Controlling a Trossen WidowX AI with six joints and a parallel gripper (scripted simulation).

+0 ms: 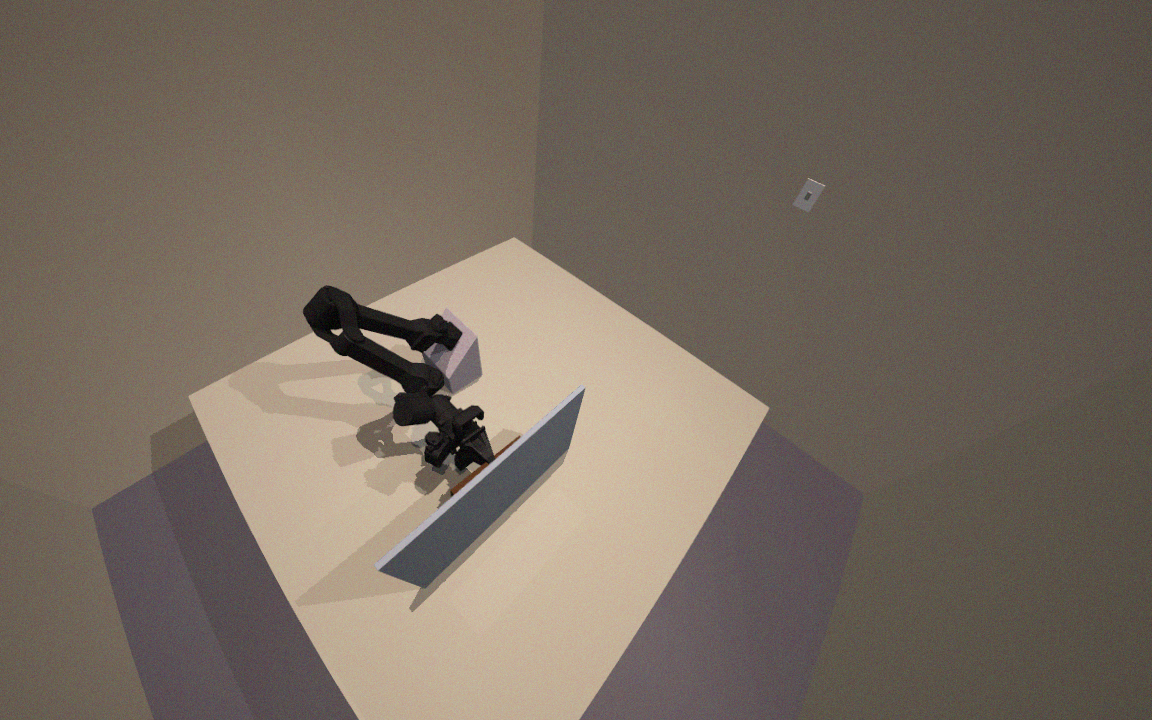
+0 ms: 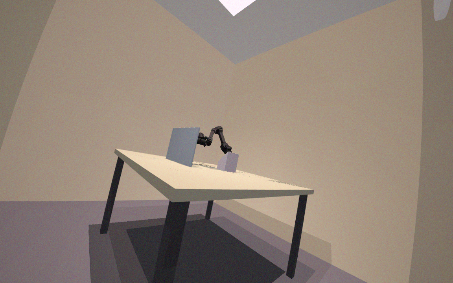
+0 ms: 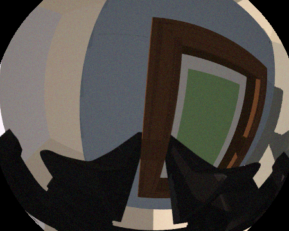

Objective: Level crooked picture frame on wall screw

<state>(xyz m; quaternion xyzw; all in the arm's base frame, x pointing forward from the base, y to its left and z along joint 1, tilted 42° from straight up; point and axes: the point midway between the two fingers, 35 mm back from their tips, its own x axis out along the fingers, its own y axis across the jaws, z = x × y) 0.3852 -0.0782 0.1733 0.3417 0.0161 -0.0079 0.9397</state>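
Now: the picture frame 1 cm to the right of my gripper tip and 5 cm below it. Also, from my gripper tip: wall panel (2 cm ahead, 1 cm to the right, 7 cm below).
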